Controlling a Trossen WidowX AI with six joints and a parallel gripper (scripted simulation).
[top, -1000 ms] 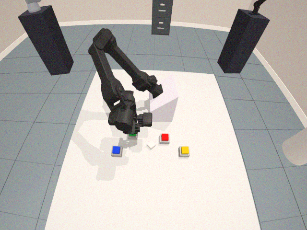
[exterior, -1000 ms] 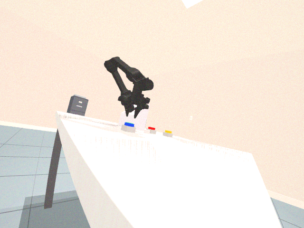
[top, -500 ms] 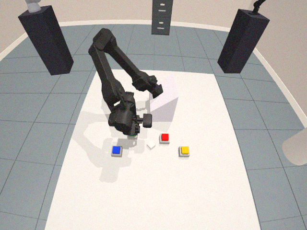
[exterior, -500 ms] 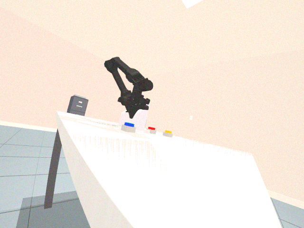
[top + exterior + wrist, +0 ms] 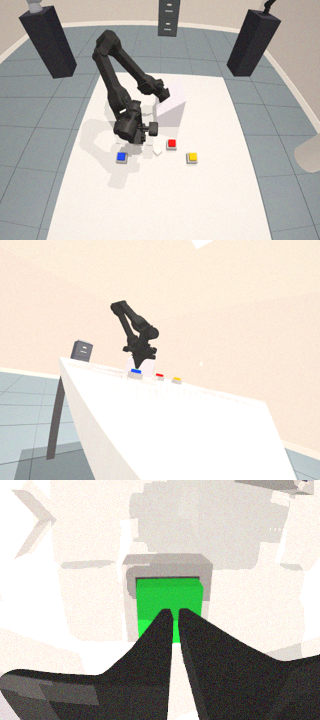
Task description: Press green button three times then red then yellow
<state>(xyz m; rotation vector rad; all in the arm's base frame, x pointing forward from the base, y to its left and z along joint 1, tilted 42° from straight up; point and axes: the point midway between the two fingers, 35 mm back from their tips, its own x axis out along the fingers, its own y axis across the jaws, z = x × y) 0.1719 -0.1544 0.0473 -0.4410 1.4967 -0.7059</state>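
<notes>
Right now my gripper tip is 10 mm above the green button. From my gripper tip the other things lie so: blue button 80 mm ahead, 80 mm to the right, 10 mm below; then red button 40 mm ahead, 160 mm to the left, 10 mm below; then small white block 60 mm ahead, 90 mm to the left, 30 mm below.
</notes>
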